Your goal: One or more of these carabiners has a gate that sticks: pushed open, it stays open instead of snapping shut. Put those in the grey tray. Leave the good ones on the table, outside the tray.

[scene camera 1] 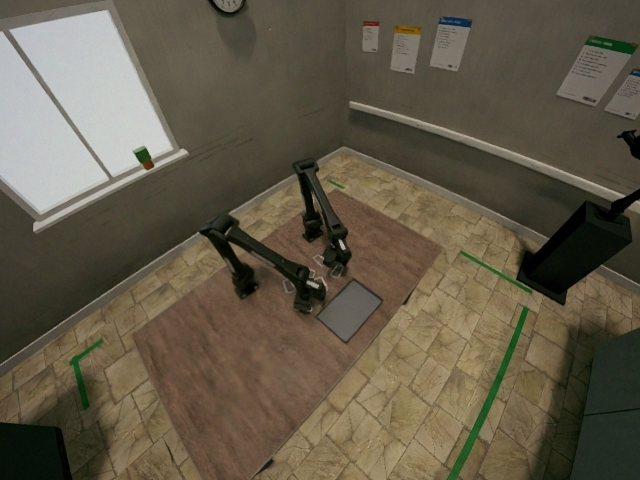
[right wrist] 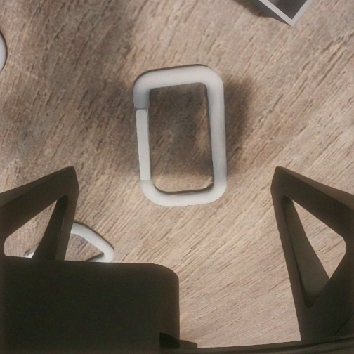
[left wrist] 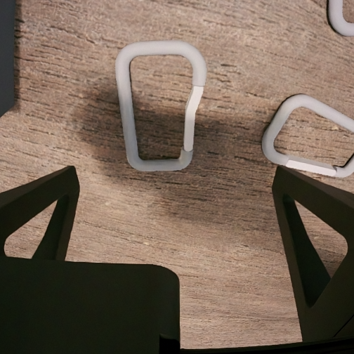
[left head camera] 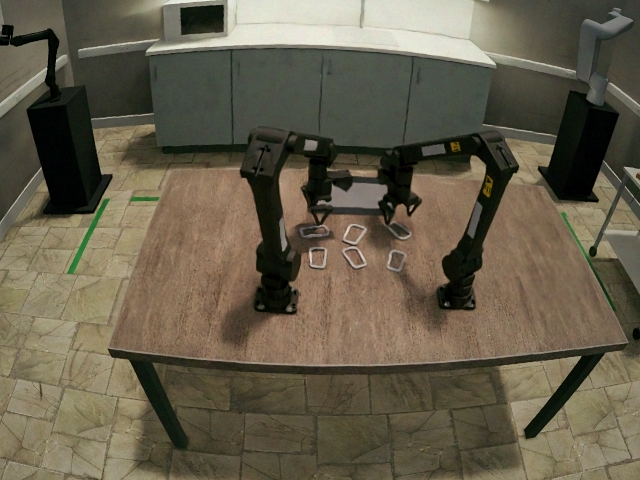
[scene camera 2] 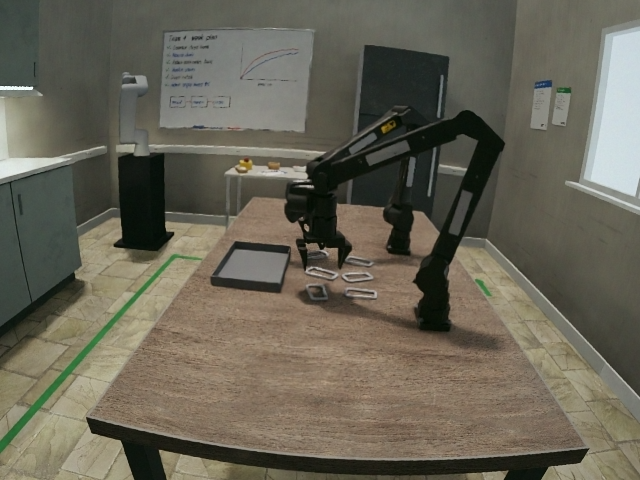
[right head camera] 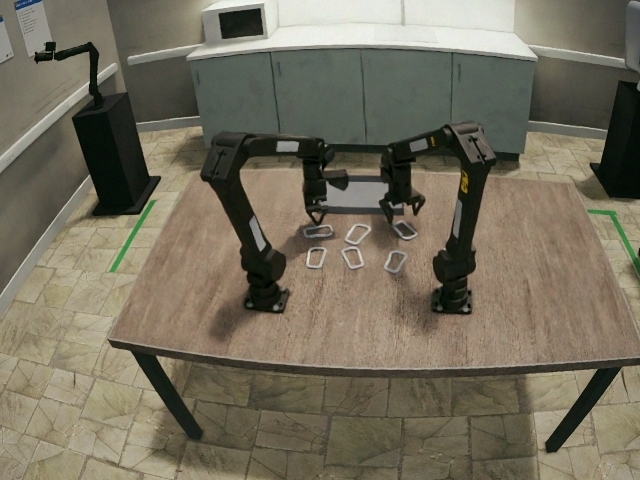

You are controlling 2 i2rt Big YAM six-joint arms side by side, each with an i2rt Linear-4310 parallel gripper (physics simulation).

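Pixels of known places: left gripper, fingertip midpoint: (scene camera 1: 336,263) (left head camera: 315,216) (scene camera 2: 322,269) (right head camera: 316,216); right gripper, fingertip midpoint: (scene camera 1: 304,302) (left head camera: 398,220) (scene camera 2: 314,244) (right head camera: 402,219); left arm's base at its link origin: (scene camera 1: 312,234) (left head camera: 276,301) (scene camera 2: 431,319) (right head camera: 266,300); right arm's base at its link origin: (scene camera 1: 247,288) (left head camera: 456,299) (scene camera 2: 398,248) (right head camera: 452,302).
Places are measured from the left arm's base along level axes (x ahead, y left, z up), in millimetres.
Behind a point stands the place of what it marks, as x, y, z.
Several pale grey carabiners lie in two rows on the table, outside the grey tray (left head camera: 356,210) {428, -225, 18} (scene camera 1: 348,310) {526, -216, 2} (scene camera 2: 248,284) {506, -58, 16}. My left gripper (left head camera: 319,221) {307, -89, 74} (scene camera 2: 323,267) {307, -89, 74} (left wrist: 175,176) is open and empty above the back-left carabiner (left head camera: 314,236) {292, -90, 4} (left wrist: 126,110). This carabiner's gate (left wrist: 190,122) spans its opening. A neighbouring carabiner (left wrist: 269,140) lies by the right fingertip in the left wrist view. My right gripper (left head camera: 401,218) {356, -362, 44} (right head camera: 402,217) {356, -362, 44} (right wrist: 174,177) is open and empty above the back-right carabiner (right wrist: 218,140), whose gate (right wrist: 143,145) lies closed. No carabiner shows in the tray.
The tray stands behind the carabiners, and the two grippers hang near its front side in the left head camera. Both arm bases (left head camera: 276,299) {-35, -5, 49} (left head camera: 456,298) {8, -517, 44} stand on the wooden table (left head camera: 206,330) {-133, 182, 0} in front of the carabiners.
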